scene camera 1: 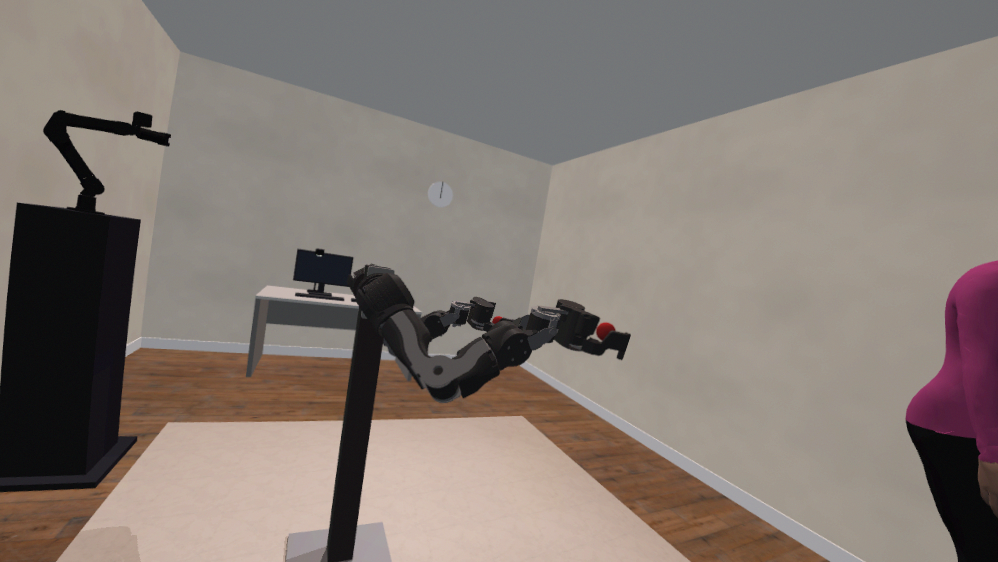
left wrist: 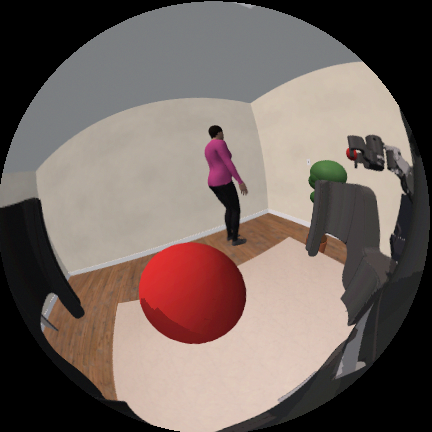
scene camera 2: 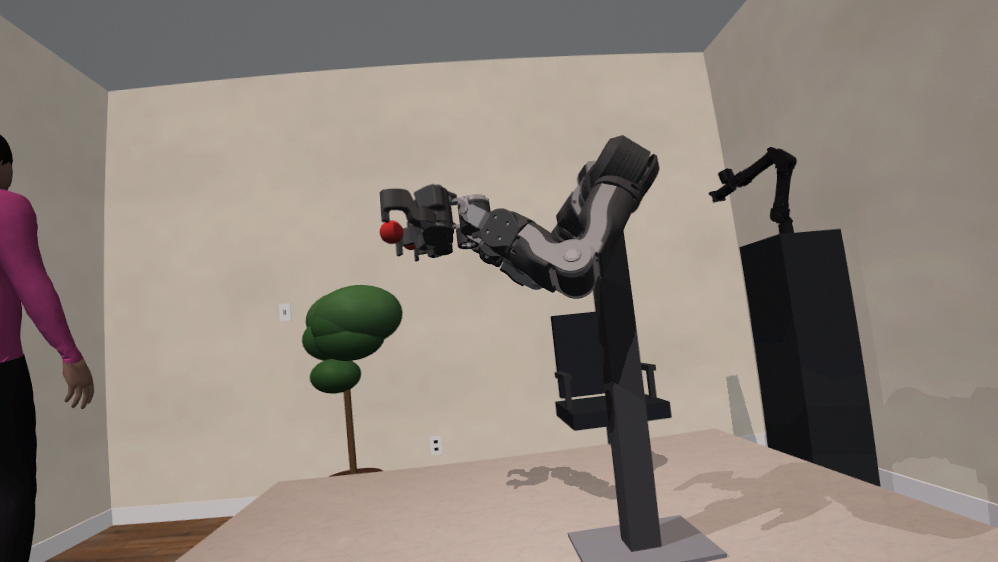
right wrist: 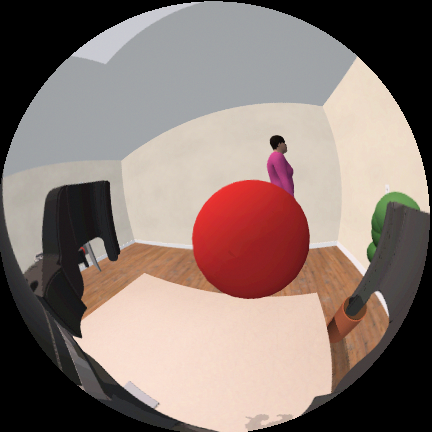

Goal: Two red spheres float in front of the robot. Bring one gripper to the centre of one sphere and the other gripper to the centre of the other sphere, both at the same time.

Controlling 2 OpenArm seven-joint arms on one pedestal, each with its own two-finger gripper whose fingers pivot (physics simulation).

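Observation:
One red sphere [scene camera 1: 497, 319] [scene camera 2: 391, 232] [left wrist: 192, 293] floats at my left gripper [scene camera 2: 393, 235] [left wrist: 195, 282], which is open and empty. In the left wrist view it lies between the fingertips, close to midway and slightly low. The other red sphere [scene camera 1: 605, 330] [scene camera 2: 410, 245] [right wrist: 251, 239] floats at my right gripper [scene camera 1: 609, 340] [right wrist: 233, 281], also open and empty. In the right wrist view it lies above and slightly right of the midpoint between the fingertips. My left gripper is partly hidden in scene camera 1, and my right gripper is mostly hidden in scene camera 2.
A person in pink [scene camera 1: 956, 390] [scene camera 2: 20, 279] [left wrist: 218, 162] [right wrist: 281, 167] stands beyond the spheres. A plant [scene camera 2: 356, 321] [left wrist: 327, 174] [right wrist: 392, 215], a desk [scene camera 1: 300, 296], a chair [scene camera 2: 576, 356] and a black cabinet [scene camera 1: 55, 335] [scene camera 2: 813, 349] bearing another arm [scene camera 1: 90, 123] stand around the robot.

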